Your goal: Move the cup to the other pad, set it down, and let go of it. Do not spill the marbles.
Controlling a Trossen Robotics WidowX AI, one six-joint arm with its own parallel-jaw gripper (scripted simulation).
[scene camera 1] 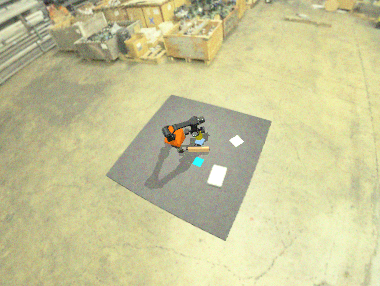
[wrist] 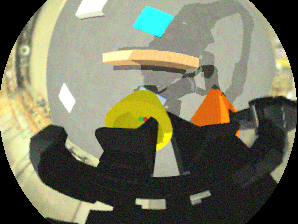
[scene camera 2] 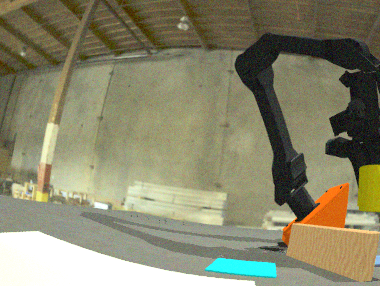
Labels:
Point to a cyan pad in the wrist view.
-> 155, 25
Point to a wooden block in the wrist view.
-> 137, 56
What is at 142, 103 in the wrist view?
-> A yellow cup.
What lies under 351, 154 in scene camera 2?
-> My gripper.

